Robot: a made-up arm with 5 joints. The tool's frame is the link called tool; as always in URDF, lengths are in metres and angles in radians. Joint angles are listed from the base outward. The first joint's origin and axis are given. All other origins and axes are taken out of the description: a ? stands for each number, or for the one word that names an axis. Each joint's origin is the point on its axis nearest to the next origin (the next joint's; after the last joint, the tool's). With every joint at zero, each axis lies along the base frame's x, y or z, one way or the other. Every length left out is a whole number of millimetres.
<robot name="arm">
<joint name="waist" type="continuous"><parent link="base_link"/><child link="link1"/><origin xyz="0.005 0.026 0.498" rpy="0 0 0"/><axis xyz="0 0 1"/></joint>
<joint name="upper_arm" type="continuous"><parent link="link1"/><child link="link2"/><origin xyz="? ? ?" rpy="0 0 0"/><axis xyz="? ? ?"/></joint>
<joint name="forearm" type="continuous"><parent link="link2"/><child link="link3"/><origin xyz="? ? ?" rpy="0 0 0"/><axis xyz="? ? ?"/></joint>
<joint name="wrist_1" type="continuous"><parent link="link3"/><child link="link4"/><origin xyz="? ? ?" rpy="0 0 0"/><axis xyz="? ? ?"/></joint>
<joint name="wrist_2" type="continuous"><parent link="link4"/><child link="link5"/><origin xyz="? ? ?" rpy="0 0 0"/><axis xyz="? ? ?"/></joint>
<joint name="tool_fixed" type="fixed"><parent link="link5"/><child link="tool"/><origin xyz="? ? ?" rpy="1.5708 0 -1.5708"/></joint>
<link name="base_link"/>
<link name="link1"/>
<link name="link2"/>
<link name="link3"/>
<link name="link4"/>
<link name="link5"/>
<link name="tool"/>
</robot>
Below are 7 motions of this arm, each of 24 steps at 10 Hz.
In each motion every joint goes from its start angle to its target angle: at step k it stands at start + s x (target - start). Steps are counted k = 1, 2, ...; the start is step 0. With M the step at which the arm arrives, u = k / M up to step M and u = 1 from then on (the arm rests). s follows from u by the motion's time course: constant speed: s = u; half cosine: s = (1 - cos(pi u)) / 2; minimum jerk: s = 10 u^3 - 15 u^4 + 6 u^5.
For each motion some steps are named. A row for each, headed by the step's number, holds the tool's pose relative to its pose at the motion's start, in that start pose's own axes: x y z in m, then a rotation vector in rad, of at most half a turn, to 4 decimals.
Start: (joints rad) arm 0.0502 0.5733 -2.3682 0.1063 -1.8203
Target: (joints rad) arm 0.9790 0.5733 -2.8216 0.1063 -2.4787
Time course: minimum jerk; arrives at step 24
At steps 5, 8, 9, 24:
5: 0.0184 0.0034 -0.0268 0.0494 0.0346 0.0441
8: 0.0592 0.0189 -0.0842 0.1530 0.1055 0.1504
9: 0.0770 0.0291 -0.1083 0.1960 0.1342 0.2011
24: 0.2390 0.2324 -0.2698 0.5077 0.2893 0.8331

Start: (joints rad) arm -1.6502 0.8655 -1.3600 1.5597 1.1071
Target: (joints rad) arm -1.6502 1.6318 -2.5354 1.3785 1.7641
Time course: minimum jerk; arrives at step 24
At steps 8, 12, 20, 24:
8: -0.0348 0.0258 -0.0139 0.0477 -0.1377 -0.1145
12: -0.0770 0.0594 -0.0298 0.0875 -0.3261 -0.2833
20: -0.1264 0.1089 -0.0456 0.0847 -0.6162 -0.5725
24: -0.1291 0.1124 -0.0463 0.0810 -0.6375 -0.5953

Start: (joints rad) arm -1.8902 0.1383 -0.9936 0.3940 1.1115
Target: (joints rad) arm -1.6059 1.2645 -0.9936 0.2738 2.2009
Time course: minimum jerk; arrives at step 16
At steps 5, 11, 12, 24:
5: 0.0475 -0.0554 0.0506 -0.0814 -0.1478 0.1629
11: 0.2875 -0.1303 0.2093 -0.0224 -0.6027 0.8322
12: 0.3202 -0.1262 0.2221 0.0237 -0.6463 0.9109
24: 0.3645 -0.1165 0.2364 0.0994 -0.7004 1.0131

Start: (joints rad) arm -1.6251 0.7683 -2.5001 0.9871 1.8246
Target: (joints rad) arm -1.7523 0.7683 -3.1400 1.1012 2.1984
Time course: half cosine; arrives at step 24
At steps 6, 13, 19, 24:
6: -0.0236 0.0275 -0.0026 -0.0087 -0.0679 -0.0776
13: -0.0770 0.1160 -0.0124 -0.0520 -0.2549 -0.2987
19: -0.1026 0.1936 -0.0209 -0.1060 -0.3927 -0.4719
24: -0.1074 0.2187 -0.0234 -0.1266 -0.4334 -0.5254

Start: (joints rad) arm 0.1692 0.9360 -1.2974 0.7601 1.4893
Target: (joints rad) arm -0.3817 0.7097 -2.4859 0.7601 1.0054
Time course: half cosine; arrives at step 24
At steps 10, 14, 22, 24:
10: -0.0966 0.1751 -0.0985 0.0612 -0.0294 -0.5187
14: -0.0854 0.3201 -0.1859 0.2192 -0.0733 -0.8487
22: 0.0365 0.5092 -0.2795 0.5793 -0.1605 -1.2138
24: 0.0450 0.5174 -0.2823 0.6006 -0.1654 -1.2281

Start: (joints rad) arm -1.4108 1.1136 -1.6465 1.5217 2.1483
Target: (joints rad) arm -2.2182 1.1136 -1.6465 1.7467 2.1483
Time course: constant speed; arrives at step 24
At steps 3, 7, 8, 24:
3: -0.0022 -0.0070 -0.0184 -0.0559 -0.0543 0.0700
7: -0.0026 -0.0180 -0.0415 -0.1327 -0.1229 0.1644
8: -0.0023 -0.0211 -0.0470 -0.1522 -0.1394 0.1882
24: 0.0247 -0.0779 -0.1164 -0.4884 -0.3660 0.5720

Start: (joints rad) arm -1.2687 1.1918 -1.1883 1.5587 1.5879
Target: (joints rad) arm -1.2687 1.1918 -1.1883 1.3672 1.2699
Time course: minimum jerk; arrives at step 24
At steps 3, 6, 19, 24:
3: -0.0006 0.0002 -0.0001 0.0000 0.0051 -0.0031
6: -0.0037 0.0016 -0.0008 0.0000 0.0329 -0.0198
19: -0.0328 0.0176 -0.0070 0.0236 0.2967 -0.1783
24: -0.0350 0.0191 -0.0074 0.0272 0.3170 -0.1904

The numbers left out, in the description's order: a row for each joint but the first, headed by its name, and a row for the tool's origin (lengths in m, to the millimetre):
upper_arm: xyz 0.005 -0.059 0, axis 0 1 0
forearm: xyz 0.051 0 0.121, axis 0 1 0
wrist_1: xyz 0.025 0 -0.233, axis 0 1 0
wrist_2: xyz 0.107 0 -0.18, axis 0 0 -1
tool: xyz 0.003 -0.026 0

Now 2 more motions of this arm.
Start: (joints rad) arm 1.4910 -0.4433 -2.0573 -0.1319 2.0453
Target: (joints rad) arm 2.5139 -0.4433 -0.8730 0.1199 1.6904
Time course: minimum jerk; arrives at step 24
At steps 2, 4, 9, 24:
2: 0.0029 -0.0007 -0.0008 0.0011 -0.0027 0.0077
4: 0.0208 -0.0043 -0.0048 0.0065 -0.0187 0.0538
9: 0.1713 -0.0053 -0.0048 -0.0054 -0.1193 0.4329
24: 0.4676 0.3026 0.1921 -0.6133 -0.1043 1.5371

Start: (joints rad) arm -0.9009 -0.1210 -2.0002 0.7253 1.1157
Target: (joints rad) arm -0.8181 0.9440 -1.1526 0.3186 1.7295
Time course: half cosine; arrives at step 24
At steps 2, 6, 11, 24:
2: 0.0089 -0.0101 0.0053 -0.0124 -0.0102 0.0225
6: 0.0832 -0.0767 0.0494 -0.0987 -0.0861 0.1977
11: 0.2784 -0.1483 0.1636 -0.2380 -0.2396 0.6124
24: 0.6283 0.0239 0.3492 -0.2788 -0.4195 1.4942

